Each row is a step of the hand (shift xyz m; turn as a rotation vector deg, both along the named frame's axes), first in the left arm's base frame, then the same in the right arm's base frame.
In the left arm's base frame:
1: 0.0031 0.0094 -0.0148 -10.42 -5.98 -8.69
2: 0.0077 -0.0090 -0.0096 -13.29 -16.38 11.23
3: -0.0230 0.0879 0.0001 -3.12 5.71 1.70
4: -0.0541 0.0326 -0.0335 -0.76 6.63 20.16
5: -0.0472 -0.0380 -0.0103 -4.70 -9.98 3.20
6: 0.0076 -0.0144 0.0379 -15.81 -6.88 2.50
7: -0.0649 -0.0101 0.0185 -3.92 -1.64 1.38
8: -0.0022 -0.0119 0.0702 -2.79 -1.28 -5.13
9: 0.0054 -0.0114 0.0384 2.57 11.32 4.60
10: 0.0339 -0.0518 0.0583 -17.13 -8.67 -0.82
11: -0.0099 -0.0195 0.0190 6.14 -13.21 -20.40
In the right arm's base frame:
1: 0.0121 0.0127 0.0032 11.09 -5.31 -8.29
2: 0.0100 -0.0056 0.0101 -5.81 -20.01 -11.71
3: -0.0139 0.0820 -0.0365 -2.31 4.75 -4.16
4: 0.0339 0.0316 -0.0545 -20.74 2.01 -4.07
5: 0.0241 -0.0408 -0.0391 -0.49 -10.96 -3.39
6: -0.0351 -0.0210 0.0055 1.17 -9.28 -14.70
7: -0.0067 -0.0223 -0.0641 -0.46 -2.40 -3.74
8: -0.0655 -0.0268 -0.0082 5.63 -0.51 -1.96
9: -0.0358 -0.0185 0.0028 -7.04 10.31 0.21
10: -0.0513 -0.0581 0.0349 4.93 -10.47 -15.34
11: -0.0132 -0.0242 -0.0088 21.49 -7.62 10.42

